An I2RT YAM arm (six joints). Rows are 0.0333 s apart.
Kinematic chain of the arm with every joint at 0, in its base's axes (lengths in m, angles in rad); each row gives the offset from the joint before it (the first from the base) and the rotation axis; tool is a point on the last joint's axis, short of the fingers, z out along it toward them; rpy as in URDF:
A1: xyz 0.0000 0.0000 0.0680 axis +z
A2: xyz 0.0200 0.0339 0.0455 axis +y
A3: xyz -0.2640 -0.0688 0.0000 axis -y
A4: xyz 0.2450 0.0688 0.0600 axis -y
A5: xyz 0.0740 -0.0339 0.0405 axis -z
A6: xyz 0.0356 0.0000 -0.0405 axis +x
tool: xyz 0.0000 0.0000 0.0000 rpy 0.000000 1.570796 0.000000
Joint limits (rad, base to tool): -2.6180..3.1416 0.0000..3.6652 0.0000..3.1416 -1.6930..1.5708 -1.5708..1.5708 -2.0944..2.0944
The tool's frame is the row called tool.
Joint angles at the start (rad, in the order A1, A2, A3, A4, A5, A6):
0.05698, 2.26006, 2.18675, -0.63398, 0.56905, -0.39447
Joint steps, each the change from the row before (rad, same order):
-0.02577, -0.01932, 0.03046, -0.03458, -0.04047, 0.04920
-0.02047, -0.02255, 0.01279, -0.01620, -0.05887, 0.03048
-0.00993, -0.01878, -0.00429, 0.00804, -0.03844, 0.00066
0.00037, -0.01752, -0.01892, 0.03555, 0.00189, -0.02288
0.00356, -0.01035, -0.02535, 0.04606, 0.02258, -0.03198
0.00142, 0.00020, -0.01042, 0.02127, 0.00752, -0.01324
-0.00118, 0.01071, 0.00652, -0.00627, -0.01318, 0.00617
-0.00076, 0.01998, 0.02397, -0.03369, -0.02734, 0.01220
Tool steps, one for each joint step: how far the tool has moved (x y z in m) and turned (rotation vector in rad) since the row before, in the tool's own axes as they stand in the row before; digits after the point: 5 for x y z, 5 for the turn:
-0.00127, -0.01998, -0.00593, -0.01780, -0.01152, 0.07129
-0.00188, -0.01515, -0.00644, -0.03722, -0.02398, 0.05097
-0.00200, -0.00773, -0.00494, -0.02365, -0.02623, 0.01596
-0.00258, -0.00267, -0.00408, 0.01146, -0.02896, -0.00877
-0.00111, 0.00055, -0.00061, 0.02842, -0.02034, -0.02044
0.00017, 0.00143, 0.00152, 0.00952, -0.00688, -0.00921
0.00123, 0.00214, 0.00346, -0.01491, 0.00447, 0.00214
0.00154, 0.00338, 0.00419, -0.03470, 0.01561, 0.00003

